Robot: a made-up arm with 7 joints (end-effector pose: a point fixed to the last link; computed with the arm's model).
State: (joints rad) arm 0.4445 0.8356 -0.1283 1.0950 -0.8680 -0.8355 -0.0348
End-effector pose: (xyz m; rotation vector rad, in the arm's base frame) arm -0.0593 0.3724 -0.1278 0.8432 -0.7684 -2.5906
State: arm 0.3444 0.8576 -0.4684 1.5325 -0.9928 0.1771 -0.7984
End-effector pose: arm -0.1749 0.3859 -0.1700 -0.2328 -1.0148 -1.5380
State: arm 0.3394 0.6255 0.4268 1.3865 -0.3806 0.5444 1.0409
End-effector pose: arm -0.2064 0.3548 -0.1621 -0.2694 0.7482 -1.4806
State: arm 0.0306 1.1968 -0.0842 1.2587 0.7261 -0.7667 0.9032
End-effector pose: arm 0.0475 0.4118 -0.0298 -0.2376 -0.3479 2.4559
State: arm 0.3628 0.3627 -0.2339 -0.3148 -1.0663 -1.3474 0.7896
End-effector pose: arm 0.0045 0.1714 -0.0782 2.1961 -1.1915 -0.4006
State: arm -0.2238 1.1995 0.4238 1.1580 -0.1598 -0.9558 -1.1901
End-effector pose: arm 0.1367 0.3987 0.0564 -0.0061 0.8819 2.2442
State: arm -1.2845 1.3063 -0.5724 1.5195 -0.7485 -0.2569 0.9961
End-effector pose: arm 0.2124 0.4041 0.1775 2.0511 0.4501 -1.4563
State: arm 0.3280 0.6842 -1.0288 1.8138 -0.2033 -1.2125 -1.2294
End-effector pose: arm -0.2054 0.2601 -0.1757 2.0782 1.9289 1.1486
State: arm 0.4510 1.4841 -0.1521 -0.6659 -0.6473 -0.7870 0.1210
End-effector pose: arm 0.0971 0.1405 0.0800 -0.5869 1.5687 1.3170
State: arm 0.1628 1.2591 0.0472 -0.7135 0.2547 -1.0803 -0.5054
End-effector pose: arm 0.0567 0.1354 0.0690 0.0719 0.2656 0.6111
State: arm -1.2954 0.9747 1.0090 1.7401 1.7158 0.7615 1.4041
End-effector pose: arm 0.2177 0.4052 0.0138 0.7515 1.5490 -2.0750
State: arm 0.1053 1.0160 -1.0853 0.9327 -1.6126 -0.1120 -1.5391
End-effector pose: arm -0.0178 0.2799 -0.2190 -0.4393 -2.5420 -1.1092
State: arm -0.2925 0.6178 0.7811 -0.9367 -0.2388 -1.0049 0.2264
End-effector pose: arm -0.0014 0.1630 0.1086 -1.6519 -0.0255 0.0584
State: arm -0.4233 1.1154 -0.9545 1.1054 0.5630 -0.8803 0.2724
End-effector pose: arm 0.1257 0.3116 -0.1269 0.5423 0.3733 1.9145
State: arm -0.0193 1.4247 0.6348 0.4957 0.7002 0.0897 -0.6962
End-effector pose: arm 0.1601 0.4191 0.1863 0.2133 -0.3075 3.0763
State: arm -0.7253 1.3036 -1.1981 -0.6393 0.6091 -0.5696 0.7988
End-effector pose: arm 0.1010 0.0862 0.0206 -0.6907 0.6916 0.6447
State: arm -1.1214 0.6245 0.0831 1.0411 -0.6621 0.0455 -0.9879
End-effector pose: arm 0.3878 0.2119 0.0465 -0.6402 2.0597 1.2538
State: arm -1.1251 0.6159 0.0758 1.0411 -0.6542 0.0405 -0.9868
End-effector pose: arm 0.3894 0.2074 0.0456 -0.6265 2.0535 1.2568
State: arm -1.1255 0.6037 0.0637 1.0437 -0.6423 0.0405 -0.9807
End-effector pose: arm 0.3914 0.2016 0.0412 -0.6035 2.0568 1.2718
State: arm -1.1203 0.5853 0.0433 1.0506 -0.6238 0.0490 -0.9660
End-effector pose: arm 0.3937 0.1934 0.0308 -0.5644 2.0755 1.3070
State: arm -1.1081 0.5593 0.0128 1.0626 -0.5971 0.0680 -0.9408
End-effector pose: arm 0.3958 0.1823 0.0132 -0.5034 2.1099 1.3681
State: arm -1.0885 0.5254 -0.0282 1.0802 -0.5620 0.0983 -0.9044
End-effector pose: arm 0.3964 0.1683 -0.0121 -0.4168 2.1558 1.4578
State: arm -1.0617 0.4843 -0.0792 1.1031 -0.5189 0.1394 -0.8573
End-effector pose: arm 0.3938 0.1519 -0.0444 -0.3013 2.2033 1.5770
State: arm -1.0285 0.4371 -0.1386 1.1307 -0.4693 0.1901 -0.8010
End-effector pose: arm 0.3863 0.1341 -0.0819 -0.1559 2.2400 1.7230
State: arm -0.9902 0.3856 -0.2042 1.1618 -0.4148 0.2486 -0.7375
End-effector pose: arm 0.3729 0.1158 -0.1222 0.0177 2.2510 1.8900
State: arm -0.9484 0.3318 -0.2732 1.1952 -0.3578 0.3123 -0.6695
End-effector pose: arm 0.3536 0.0985 -0.1623 0.2132 2.2238 2.0676
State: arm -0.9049 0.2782 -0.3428 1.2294 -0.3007 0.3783 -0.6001
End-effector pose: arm 0.3295 0.0831 -0.1995 0.4194 2.1518 2.2429
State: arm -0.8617 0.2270 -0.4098 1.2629 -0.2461 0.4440 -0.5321
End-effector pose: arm 0.3028 0.0704 -0.2316 -0.5952 -1.9492 -2.2983
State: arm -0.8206 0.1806 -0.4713 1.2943 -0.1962 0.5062 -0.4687
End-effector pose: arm 0.2758 0.0606 -0.2577 -0.7453 -1.7483 -2.3419
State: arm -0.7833 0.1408 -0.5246 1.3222 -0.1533 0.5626 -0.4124
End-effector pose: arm 0.2508 0.0537 -0.2777 -0.8685 -1.5665 -2.3784
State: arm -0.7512 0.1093 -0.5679 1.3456 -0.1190 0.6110 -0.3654
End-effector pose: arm 0.2293 0.0495 -0.2921 -0.9640 -1.4118 -2.4059
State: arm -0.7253 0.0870 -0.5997 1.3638 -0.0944 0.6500 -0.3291
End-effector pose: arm 0.2124 0.0477 -0.3020 -1.0324 -1.2903 -2.4227
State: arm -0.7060 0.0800 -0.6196 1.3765 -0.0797 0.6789 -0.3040
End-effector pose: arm 0.2006 0.0506 -0.3080 -1.0710 -1.1984 -2.4293
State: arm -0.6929 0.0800 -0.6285 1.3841 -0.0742 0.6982 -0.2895
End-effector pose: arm 0.1930 0.0545 -0.3114 -1.0895 -1.1425 -2.4248
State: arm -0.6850 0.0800 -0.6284 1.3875 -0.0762 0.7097 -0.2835
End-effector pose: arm 0.1886 0.0564 -0.3132 -1.0963 -1.1218 -2.4113
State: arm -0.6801 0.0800 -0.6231 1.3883 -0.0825 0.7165 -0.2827
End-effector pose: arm 0.1859 0.0571 -0.3143 -1.0967 -1.1219 -2.3926
